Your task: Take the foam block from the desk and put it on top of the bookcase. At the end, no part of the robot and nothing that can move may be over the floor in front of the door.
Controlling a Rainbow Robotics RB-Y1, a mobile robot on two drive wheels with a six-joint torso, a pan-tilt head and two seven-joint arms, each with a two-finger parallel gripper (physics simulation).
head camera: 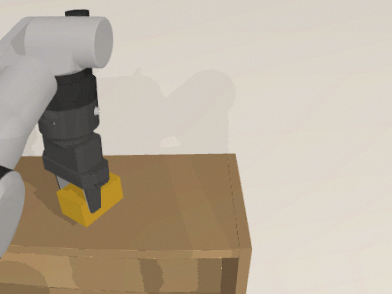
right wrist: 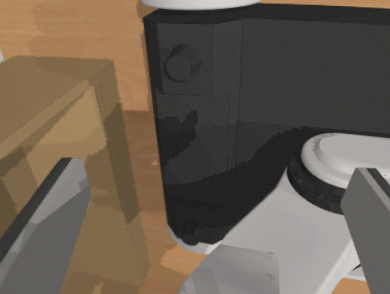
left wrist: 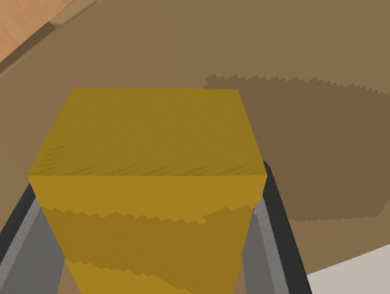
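The yellow foam block is between the fingers of my left gripper, which is shut on it. The block is over the brown wooden top of the bookcase, towards the left in the head view. A dark shadow lies beside the block on that top; whether its underside touches the top I cannot tell. My right gripper is open and empty, with its fingers wide apart. The desk and the door do not show in these views.
A pale wall rises behind the bookcase. In the right wrist view, the robot's black base stands on the wooden floor, to the right of the bookcase. A white robot part shows at the lower right.
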